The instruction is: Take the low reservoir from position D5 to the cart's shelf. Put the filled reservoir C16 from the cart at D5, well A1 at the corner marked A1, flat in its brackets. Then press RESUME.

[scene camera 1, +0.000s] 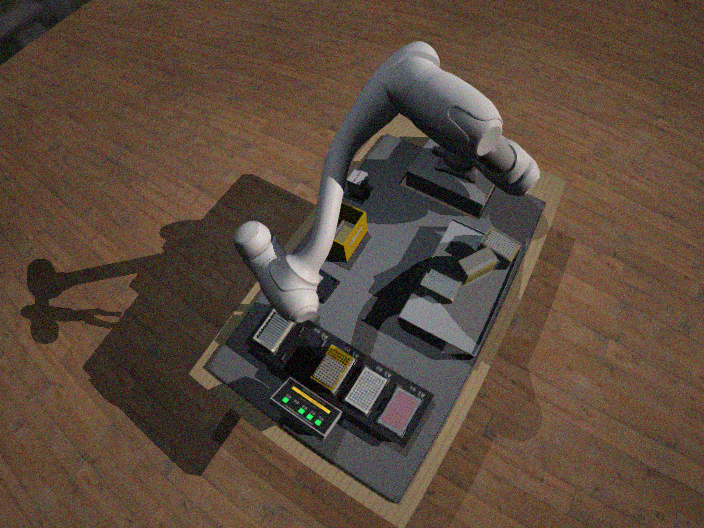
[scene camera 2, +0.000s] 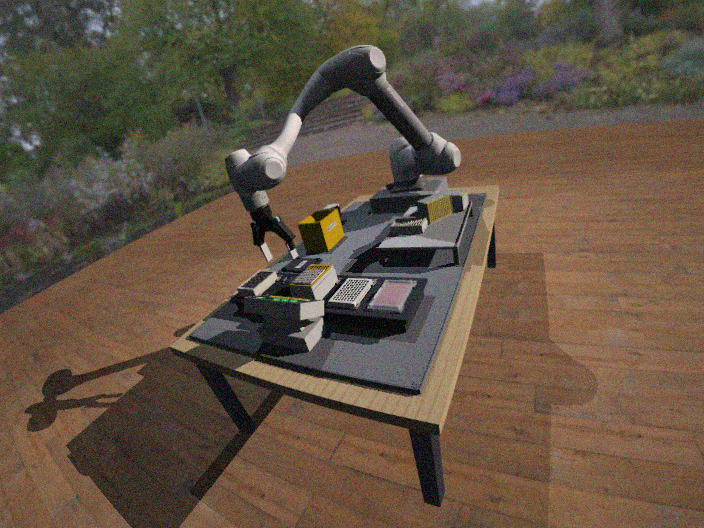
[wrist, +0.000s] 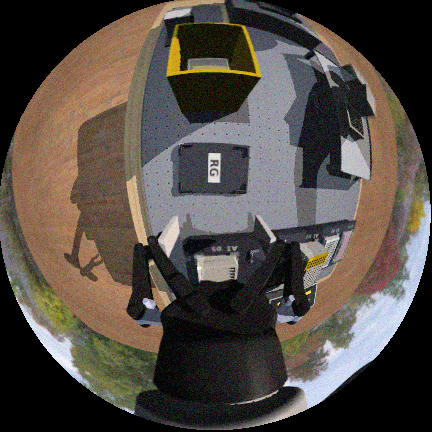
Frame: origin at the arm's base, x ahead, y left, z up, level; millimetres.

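Seen in the pictures: gripper, between the fingertips: (scene camera 2: pixel 282 258) (wrist: pixel 216 223); arm's base, origin of its link: (scene camera 1: pixel 460 162) (scene camera 2: pixel 409 187).
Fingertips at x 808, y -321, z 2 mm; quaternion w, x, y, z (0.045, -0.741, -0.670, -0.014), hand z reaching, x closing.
Note:
Pixels of each thing's top centre, then the offset from my fingertips to it. "pt": a spot on its surface instead.
- low reservoir, centre of its top: (wrist: pixel 217 284) (scene camera 1: pixel 272 329) (scene camera 2: pixel 256 279) dx +152, dy -12, dz +1 mm
- cart, centre of its top: (scene camera 1: pixel 463 281) (scene camera 2: pixel 429 221) (wrist: pixel 355 113) dx -296, dy +507, dz -15 mm
- pale box, centre of its top: (scene camera 1: pixel 441 282) (wrist: pixel 356 119) (scene camera 2: pixel 408 221) dx -246, dy +436, dz +10 mm
- pale plate, centre of its top: (scene camera 1: pixel 501 243) (scene camera 2: pixel 449 192) dx -462, dy +579, dz +49 mm
- control panel, a spot on its surface: (scene camera 1: pixel 305 408) pt dx +323, dy +225, dz +43 mm
- open yellow bin, centre of its top: (wrist: pixel 212 40) (scene camera 1: pixel 341 222) (scene camera 2: pixel 317 216) dx -297, dy +22, dz +54 mm
- flat RG pad, centre of its top: (wrist: pixel 213 167) (scene camera 1: pixel 316 281) (scene camera 2: pixel 301 263) dx -88, dy +12, dz -67 mm
- yellow-topped tip rack, centre of its top: (scene camera 2: pixel 310 273) (wrist: pixel 311 274) (scene camera 1: pixel 331 367) dx +175, dy +235, dz +35 mm
- white plate, centre of its top: (scene camera 2: pixel 350 289) (scene camera 1: pixel 366 390) (wrist: pixel 327 254) dx +186, dy +358, dz -16 mm
- pink plate, centre of its top: (scene camera 2: pixel 391 292) (scene camera 1: pixel 399 410) (wrist: pixel 343 247) dx +197, dy +482, dz -16 mm
The low reservoir (scene camera 1: pixel 274 331) (scene camera 2: pixel 257 283) (wrist: pixel 217 266), a pale ribbed tray, sits at D5, at the end of the dark deck. My gripper (scene camera 2: pixel 279 252) (wrist: pixel 216 223) is open and empty. It hangs above and on the RG pad side of D5, its fingers spread wider than the reservoir; in scene camera 1 the arm hides it. The cart (scene camera 1: pixel 435 319) (scene camera 2: pixel 417 243) (wrist: pixel 356 157) carries a pale box (scene camera 1: pixel 440 284) (scene camera 2: pixel 409 225), a yellow-sided box (scene camera 1: pixel 478 264) (scene camera 2: pixel 435 208) and a pale plate (scene camera 1: pixel 500 244). I cannot tell which is C16. The control panel (scene camera 1: pixel 305 408) shows a yellow bar and green lights; RESUME is not readable.
An open yellow bin (scene camera 1: pixel 355 234) (scene camera 2: pixel 321 231) (wrist: pixel 215 92) and a flat RG pad (scene camera 1: pixel 328 287) (wrist: pixel 192 170) stand between D5 and the arm's base. A yellow-topped tip rack (scene camera 1: pixel 332 369) (scene camera 2: pixel 312 280), a white plate (scene camera 1: pixel 366 390) and a pink plate (scene camera 1: pixel 399 410) stand along the deck.

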